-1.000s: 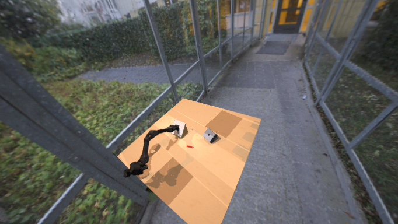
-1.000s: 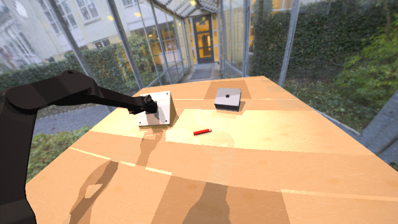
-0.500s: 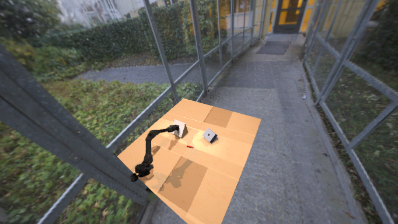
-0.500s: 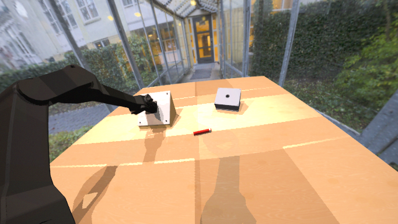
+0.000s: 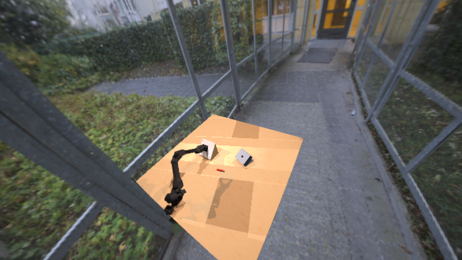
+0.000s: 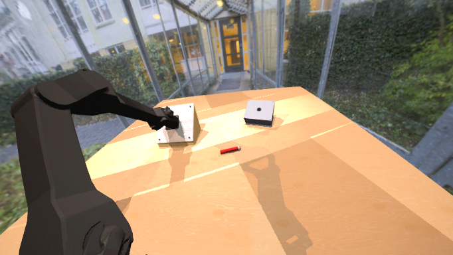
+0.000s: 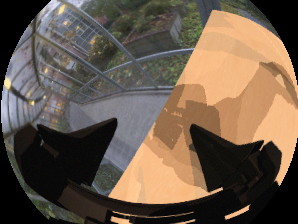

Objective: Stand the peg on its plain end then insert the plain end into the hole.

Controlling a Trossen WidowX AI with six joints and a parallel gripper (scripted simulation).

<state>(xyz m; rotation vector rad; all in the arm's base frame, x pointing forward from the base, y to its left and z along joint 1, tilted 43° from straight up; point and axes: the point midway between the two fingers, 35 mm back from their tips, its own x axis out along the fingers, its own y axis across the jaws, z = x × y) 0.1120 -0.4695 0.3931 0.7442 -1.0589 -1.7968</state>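
The red peg lies 51 cm to the left of my gripper tip, 18 cm ahead of it and 4 cm below it. Round my gripper tip: sloped panel (71 cm to the left, 32 cm ahead, 1 cm above).
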